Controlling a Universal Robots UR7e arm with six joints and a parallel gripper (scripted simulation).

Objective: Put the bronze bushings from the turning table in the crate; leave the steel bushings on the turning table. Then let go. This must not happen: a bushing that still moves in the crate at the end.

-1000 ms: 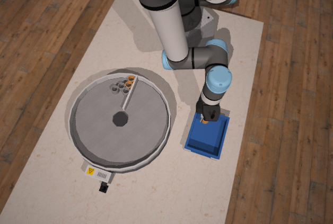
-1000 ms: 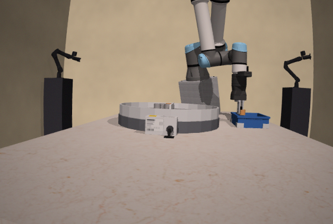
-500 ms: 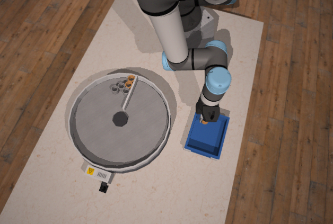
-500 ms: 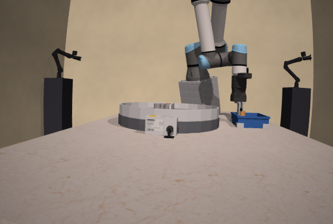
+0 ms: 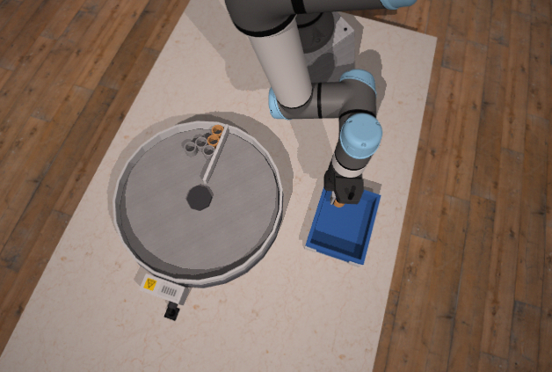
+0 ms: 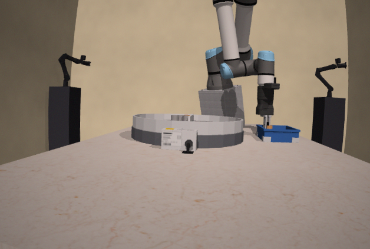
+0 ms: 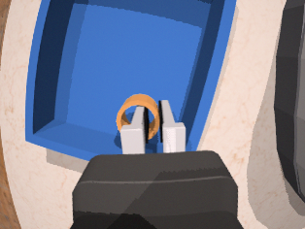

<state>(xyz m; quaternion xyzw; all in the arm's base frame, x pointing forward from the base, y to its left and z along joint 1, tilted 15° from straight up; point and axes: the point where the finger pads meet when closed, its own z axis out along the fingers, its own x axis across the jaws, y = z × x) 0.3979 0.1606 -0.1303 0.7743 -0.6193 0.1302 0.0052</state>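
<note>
Right now my hand is 50 mm short of the blue crate, 30 mm to the right of it and 20 mm above it. Also, from my hand: grey turning table (90 mm ahead, 340 mm to the right).
</note>
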